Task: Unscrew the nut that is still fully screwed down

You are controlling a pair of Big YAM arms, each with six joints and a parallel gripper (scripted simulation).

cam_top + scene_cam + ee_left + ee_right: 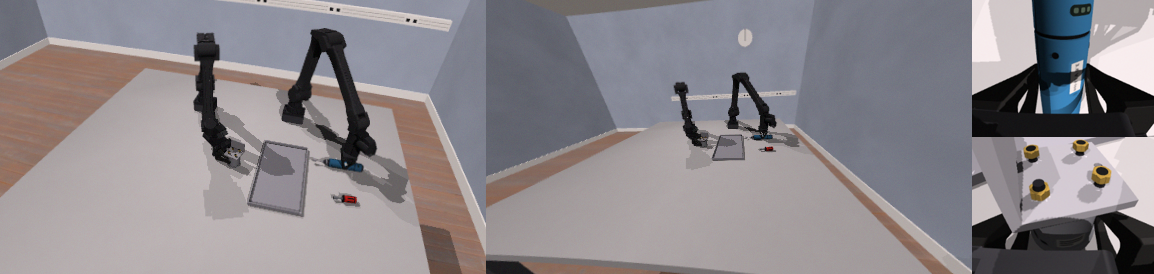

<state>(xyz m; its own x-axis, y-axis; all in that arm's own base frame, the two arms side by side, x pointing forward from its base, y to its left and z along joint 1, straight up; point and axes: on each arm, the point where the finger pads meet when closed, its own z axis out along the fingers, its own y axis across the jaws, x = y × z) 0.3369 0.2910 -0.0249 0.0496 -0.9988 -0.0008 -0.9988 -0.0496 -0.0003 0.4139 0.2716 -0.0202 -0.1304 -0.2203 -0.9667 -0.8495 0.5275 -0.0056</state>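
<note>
Now: the grey bracket 5 cm above my right hand. Round my right hand: flat grey tray: 3 cm ahead, 22 cm to the left, 2 cm below; then nut: 1 cm ahead, 2 cm to the right, 5 cm above; then grey tip: 7 cm behind, 39 cm to the left.
</note>
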